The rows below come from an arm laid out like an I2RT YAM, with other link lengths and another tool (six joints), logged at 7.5 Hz.
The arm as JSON. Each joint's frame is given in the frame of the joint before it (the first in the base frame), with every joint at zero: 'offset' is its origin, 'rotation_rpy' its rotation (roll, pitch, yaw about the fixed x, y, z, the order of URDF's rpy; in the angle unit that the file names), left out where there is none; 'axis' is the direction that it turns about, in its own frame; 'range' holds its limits. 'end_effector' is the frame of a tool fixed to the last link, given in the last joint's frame.
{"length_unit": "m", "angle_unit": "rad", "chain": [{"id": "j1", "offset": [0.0, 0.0, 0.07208], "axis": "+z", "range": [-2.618, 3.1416]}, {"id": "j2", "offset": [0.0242, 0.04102, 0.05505], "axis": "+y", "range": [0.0, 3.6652]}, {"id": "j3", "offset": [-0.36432, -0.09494, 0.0], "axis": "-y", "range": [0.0, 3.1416]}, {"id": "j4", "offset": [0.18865, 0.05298, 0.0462], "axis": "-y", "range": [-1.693, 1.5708]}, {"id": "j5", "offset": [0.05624, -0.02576, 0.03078], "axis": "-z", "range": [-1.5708, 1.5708]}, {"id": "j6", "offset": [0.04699, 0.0, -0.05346], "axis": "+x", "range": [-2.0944, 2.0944]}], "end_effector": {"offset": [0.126, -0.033, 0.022], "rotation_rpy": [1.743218, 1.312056, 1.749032]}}
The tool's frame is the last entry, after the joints.
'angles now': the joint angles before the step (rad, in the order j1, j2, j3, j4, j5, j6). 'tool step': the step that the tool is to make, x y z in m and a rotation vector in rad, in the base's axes. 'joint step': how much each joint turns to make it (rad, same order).
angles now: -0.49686, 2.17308, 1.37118, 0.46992, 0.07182, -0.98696
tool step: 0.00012, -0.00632, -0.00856, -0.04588, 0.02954, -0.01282
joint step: -0.00501, 0.02093, -0.00495, 0.02605, 0.02513, -0.04908
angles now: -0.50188, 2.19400, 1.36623, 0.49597, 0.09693, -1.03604
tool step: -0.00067, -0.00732, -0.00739, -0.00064, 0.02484, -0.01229
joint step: -0.00966, 0.01508, 0.01720, -0.02242, 0.00671, -0.01106
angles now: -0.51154, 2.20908, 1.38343, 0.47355, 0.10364, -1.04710
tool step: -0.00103, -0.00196, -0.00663, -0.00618, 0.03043, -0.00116
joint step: -0.00339, 0.00657, 0.00380, -0.01860, 0.00513, -0.01990
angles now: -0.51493, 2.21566, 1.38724, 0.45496, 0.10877, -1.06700
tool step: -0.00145, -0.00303, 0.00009, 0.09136, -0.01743, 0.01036
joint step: -0.01720, -0.00485, 0.03775, -0.07882, -0.05901, 0.07089
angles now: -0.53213, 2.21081, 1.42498, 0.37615, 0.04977, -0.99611
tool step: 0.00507, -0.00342, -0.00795, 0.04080, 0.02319, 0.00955
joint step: -0.00628, 0.02131, 0.05527, -0.07528, -0.02409, 0.01455
